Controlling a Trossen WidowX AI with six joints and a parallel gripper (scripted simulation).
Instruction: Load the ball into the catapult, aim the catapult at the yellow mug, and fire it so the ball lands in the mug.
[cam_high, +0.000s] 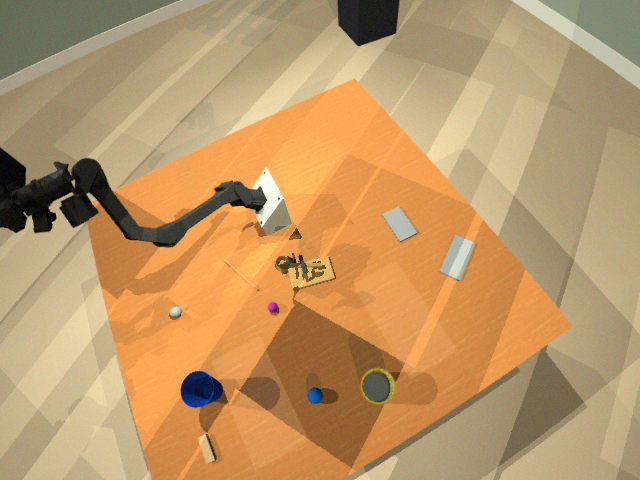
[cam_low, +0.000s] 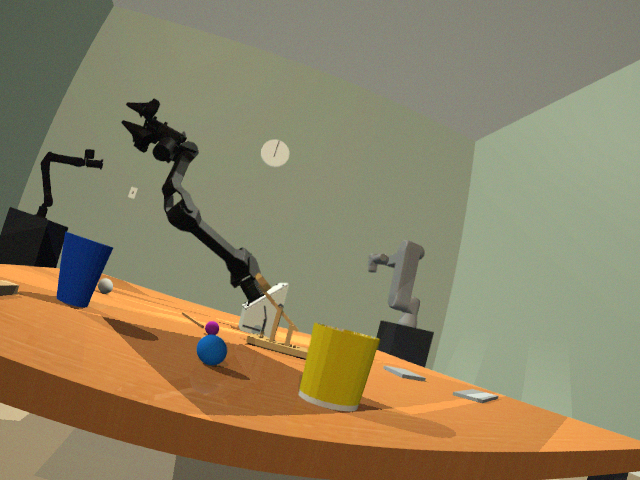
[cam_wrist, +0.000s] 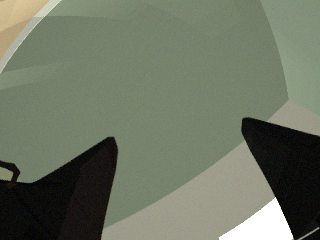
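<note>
My gripper tip is now 620 mm to the right of the wooden catapult, 460 mm above it and 200 mm short of it. The rest, counted from my gripper tip: thin stick (530 mm below, 430 mm to the left, 120 mm ahead); grey ball (510 mm below, 190 mm to the left, 160 mm ahead); blue cup (500 mm below, 440 mm ahead, 230 mm to the left).
</note>
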